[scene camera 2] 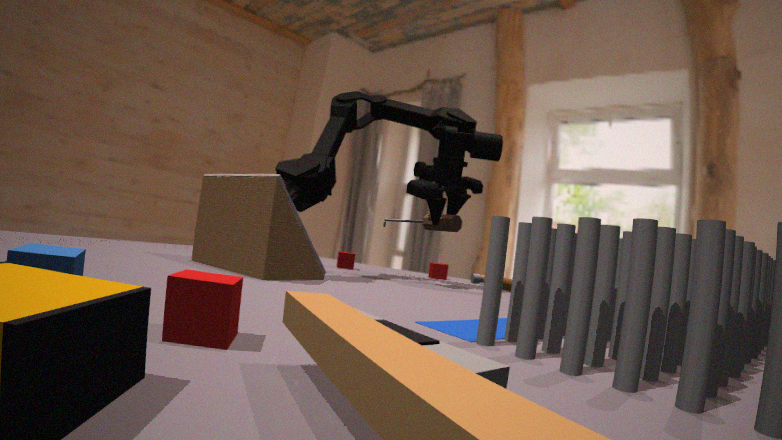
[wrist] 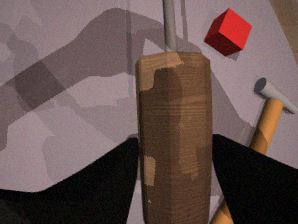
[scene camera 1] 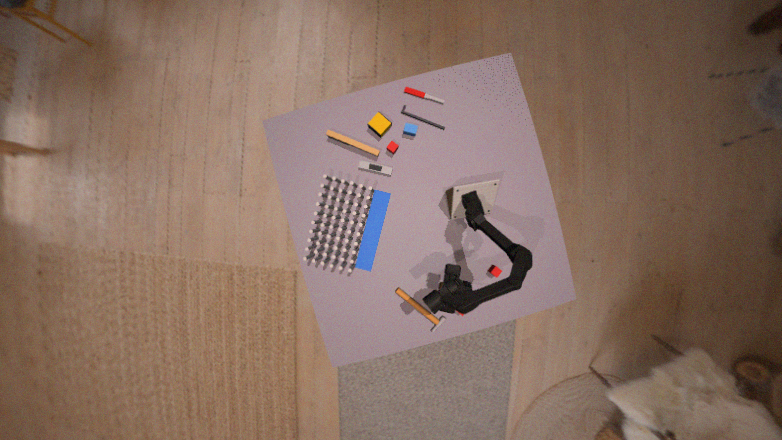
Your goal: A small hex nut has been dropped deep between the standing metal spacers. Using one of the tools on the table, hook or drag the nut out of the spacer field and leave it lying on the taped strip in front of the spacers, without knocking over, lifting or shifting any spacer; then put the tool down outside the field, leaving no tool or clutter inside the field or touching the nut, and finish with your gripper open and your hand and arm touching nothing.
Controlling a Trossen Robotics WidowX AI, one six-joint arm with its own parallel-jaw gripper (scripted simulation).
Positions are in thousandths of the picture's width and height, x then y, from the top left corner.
Labels:
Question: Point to a blue cube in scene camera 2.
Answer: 86, 592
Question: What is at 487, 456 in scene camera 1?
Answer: A blue taped strip.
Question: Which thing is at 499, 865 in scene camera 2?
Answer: A wooden bar.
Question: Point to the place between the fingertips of the gripper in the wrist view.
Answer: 586, 641

